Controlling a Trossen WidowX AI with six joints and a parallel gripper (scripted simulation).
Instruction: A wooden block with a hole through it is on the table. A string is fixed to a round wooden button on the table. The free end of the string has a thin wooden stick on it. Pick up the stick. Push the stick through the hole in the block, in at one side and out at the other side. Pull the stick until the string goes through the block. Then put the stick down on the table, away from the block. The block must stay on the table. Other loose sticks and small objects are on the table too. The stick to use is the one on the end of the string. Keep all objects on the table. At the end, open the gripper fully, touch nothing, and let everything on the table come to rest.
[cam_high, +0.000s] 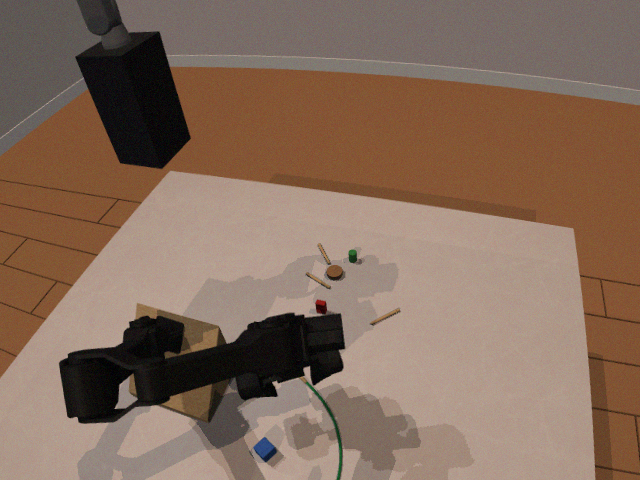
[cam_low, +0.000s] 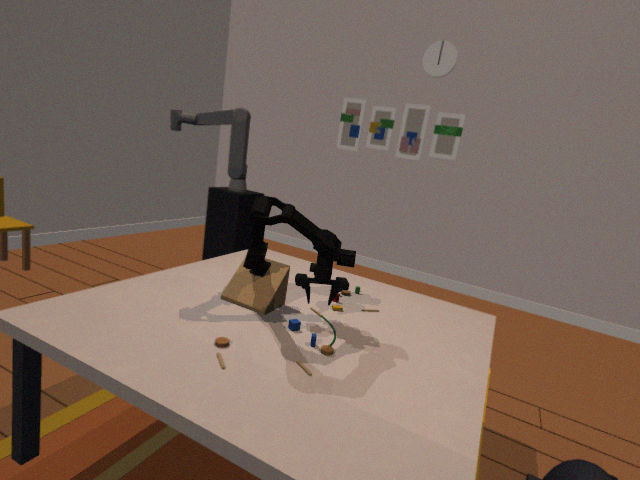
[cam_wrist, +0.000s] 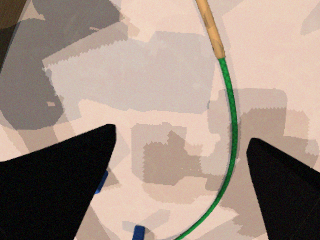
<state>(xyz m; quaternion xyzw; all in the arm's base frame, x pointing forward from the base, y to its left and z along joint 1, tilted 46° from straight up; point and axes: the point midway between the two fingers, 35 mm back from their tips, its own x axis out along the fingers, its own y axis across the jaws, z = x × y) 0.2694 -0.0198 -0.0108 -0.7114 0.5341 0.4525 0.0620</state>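
Right now the thin wooden stick is 2 cm behind my gripper tip, 6 cm to the left of it and 6 cm below it. From my gripper tip the other things lie so: yellow block: 1 cm ahead, 16 cm to the left, 6 cm below; then round wooden button: 13 cm ahead, 17 cm to the right, 6 cm below; then blue cube: 2 cm behind, 12 cm to the right, 5 cm below.
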